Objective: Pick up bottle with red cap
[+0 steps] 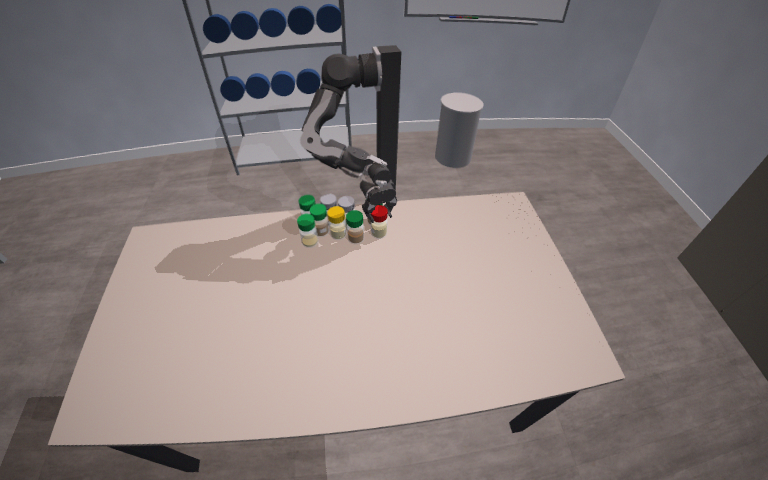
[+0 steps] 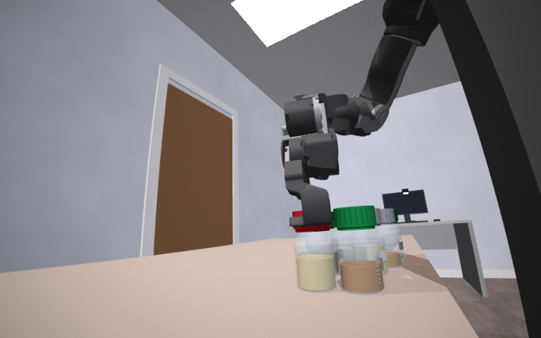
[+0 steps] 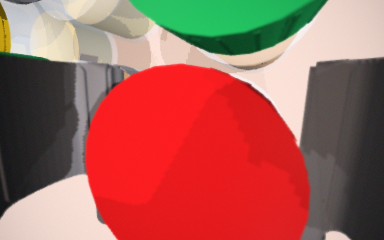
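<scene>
Now: hand 20 mm past the yellow-capped bottle, 140 mm to the left of it and 40 mm above it.
</scene>
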